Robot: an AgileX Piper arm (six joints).
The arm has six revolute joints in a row. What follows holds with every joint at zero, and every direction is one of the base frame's. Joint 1 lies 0.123 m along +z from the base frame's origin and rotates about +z. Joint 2 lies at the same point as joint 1 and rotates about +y. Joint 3 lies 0.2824 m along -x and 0.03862 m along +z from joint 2 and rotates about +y. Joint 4 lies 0.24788 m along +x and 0.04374 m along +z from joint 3 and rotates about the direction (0.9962, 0, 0.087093). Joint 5 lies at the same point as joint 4 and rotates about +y. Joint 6 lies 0.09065 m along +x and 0.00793 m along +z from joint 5 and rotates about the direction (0.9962, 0, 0.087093). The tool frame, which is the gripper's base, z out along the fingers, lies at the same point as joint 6; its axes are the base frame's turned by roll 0, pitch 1.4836 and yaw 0 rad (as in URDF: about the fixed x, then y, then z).
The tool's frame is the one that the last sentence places.
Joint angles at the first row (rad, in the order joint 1, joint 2, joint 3, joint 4, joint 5, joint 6):
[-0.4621 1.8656 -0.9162 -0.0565 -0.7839 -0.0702]
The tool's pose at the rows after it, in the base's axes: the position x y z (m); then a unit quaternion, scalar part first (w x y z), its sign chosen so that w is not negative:
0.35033 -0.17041 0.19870 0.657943 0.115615 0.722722 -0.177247
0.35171 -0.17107 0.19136 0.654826 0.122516 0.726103 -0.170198
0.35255 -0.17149 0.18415 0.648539 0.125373 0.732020 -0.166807
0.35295 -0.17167 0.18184 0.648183 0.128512 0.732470 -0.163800
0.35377 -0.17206 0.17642 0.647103 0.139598 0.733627 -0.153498
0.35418 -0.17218 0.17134 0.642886 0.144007 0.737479 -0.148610
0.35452 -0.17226 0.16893 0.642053 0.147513 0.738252 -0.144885
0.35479 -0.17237 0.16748 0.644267 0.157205 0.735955 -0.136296
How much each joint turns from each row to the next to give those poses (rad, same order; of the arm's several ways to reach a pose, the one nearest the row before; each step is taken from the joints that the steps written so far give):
[0.0000 0.0019 0.0009 0.0001 -0.0104 0.0024]
[0.0000 0.0205 0.0000 0.0000 -0.0074 0.0165]
[0.0000 0.0177 0.0011 -0.0001 0.0000 0.0043]
[0.0000 0.0067 0.0000 0.0001 -0.0038 0.0079]
[0.0000 0.0152 0.0000 -0.0001 -0.0057 0.0284]
[0.0000 0.0121 0.0009 -0.0012 0.0009 0.0107]
[0.0000 0.0066 0.0000 -0.0010 -0.0023 0.0099]
[0.0000 0.0050 0.0000 0.0000 -0.0059 0.0264]

